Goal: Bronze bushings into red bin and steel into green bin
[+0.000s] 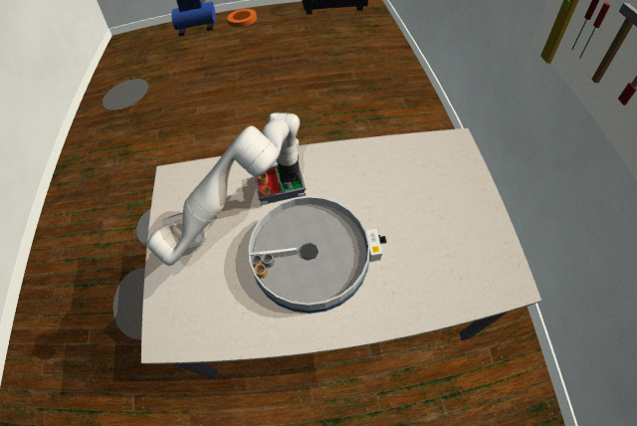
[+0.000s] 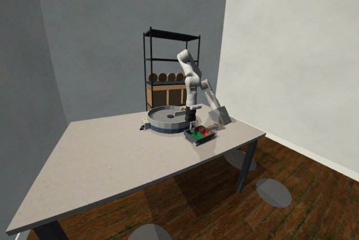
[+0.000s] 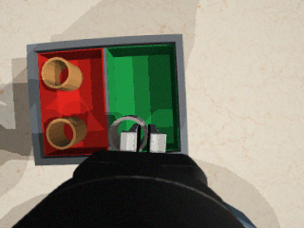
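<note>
Now: hand 40 mm past the bin, 40 mm to the right of it and 60 mm above it. The rest, counted from my hand: grey turntable (10 mm ahead, 310 mm to the right, 30 mm below).
</note>
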